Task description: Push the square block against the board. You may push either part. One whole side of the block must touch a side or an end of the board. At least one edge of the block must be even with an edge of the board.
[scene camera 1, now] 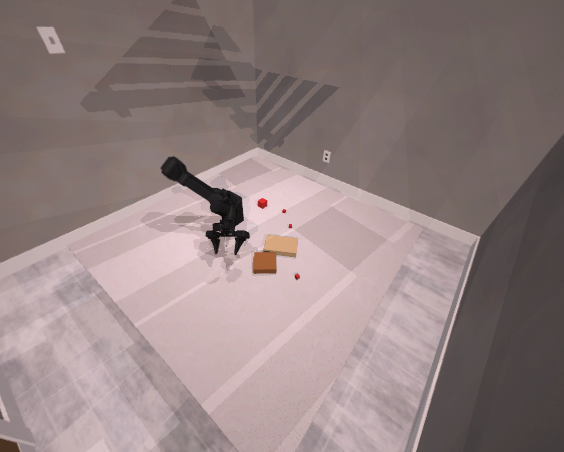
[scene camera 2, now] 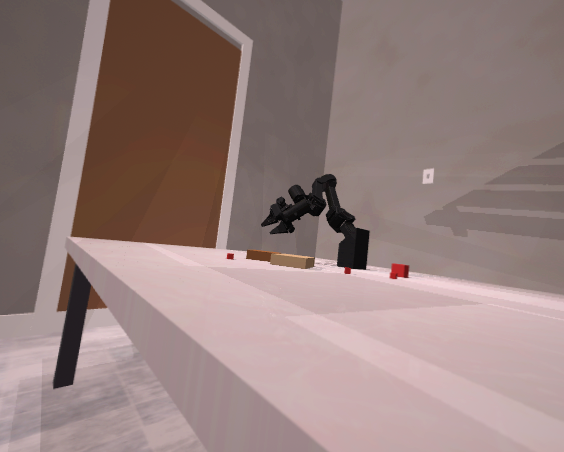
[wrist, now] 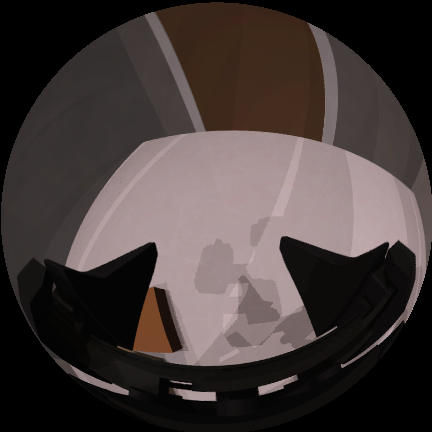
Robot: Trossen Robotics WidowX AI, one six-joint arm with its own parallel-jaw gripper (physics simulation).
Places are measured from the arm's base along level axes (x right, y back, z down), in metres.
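Pixels of known places: gripper, fingertip midpoint: (scene camera 1: 225, 254) (scene camera 2: 265, 229) (wrist: 218, 246); arm's base, origin of the base link: (scene camera 1: 230, 202) (scene camera 2: 353, 237).
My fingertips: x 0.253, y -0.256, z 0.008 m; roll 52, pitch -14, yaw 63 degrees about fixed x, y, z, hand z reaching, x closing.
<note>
Ahead of a thing's pixels: the offset from my fingertips to its middle.
The square block @[dx -0.139, dy -0.099, dz +0.099 m] (scene camera 1: 264, 262) (scene camera 2: 259, 255) (wrist: 152, 327) is brown and lies flat on the table, partly hidden by a finger in the wrist view. The light tan board @[dx -0.272, dy -0.085, dz +0.099 m] (scene camera 1: 281, 245) (scene camera 2: 291, 261) lies flat behind the block and reaches further right in scene camera 1. The block's back side is very near the board's front side there, at a slight angle; I cannot tell if they touch. My gripper (scene camera 1: 226, 254) (scene camera 2: 266, 229) (wrist: 218, 246) is open and empty. It hangs above the table, left of the block in scene camera 1, with its fingers pointing down and forward.
A larger red cube @[dx -0.462, dy +0.222, dz +0.094 m] (scene camera 1: 262, 203) (scene camera 2: 400, 270) and two small red cubes @[dx -0.504, dy +0.087, dz +0.106 m] (scene camera 1: 284, 211) @[dx -0.425, dy -0.023, dz +0.106 m] (scene camera 1: 290, 226) lie behind the board in scene camera 1. Another small red cube @[dx -0.180, dy -0.257, dz +0.106 m] (scene camera 1: 297, 276) (scene camera 2: 230, 256) lies right of the block. My arm's base (scene camera 2: 354, 250) stands on the table.
</note>
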